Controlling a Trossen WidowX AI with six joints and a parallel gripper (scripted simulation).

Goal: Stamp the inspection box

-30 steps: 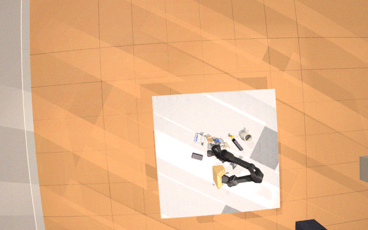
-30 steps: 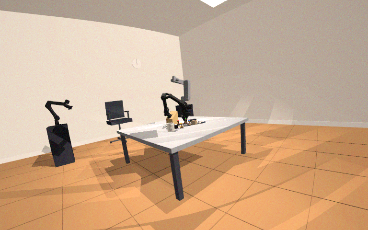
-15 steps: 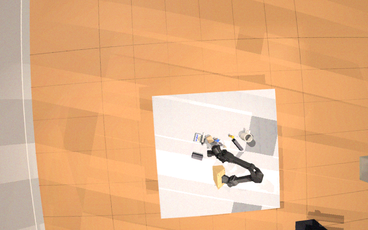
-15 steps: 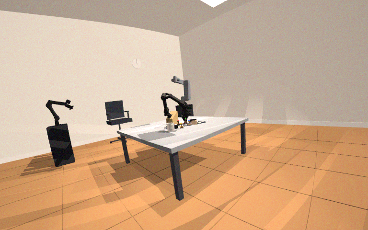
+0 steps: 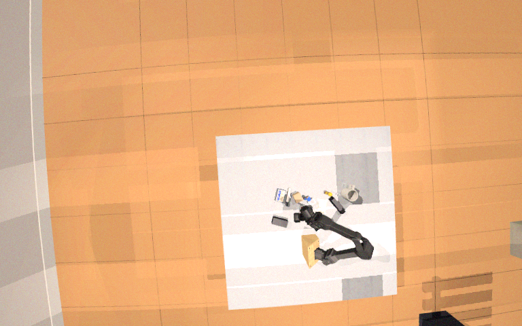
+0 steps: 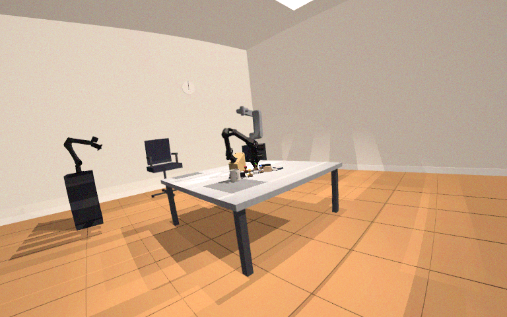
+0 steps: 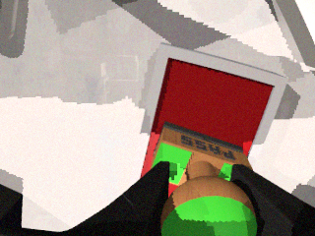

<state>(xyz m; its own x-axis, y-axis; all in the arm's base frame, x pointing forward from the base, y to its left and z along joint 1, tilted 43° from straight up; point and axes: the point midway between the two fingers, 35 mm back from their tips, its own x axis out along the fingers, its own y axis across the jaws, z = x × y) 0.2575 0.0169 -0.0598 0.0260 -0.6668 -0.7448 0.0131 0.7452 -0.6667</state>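
My gripper tip is 30 mm above the ink pad. The rest, counted from my gripper tip: cream card 40 mm ahead, 140 mm to the right, 40 mm below; cardboard box 110 mm ahead, 40 mm to the left, 10 mm below; red-knobbed stamp 50 mm behind, 80 mm to the right, 20 mm below.
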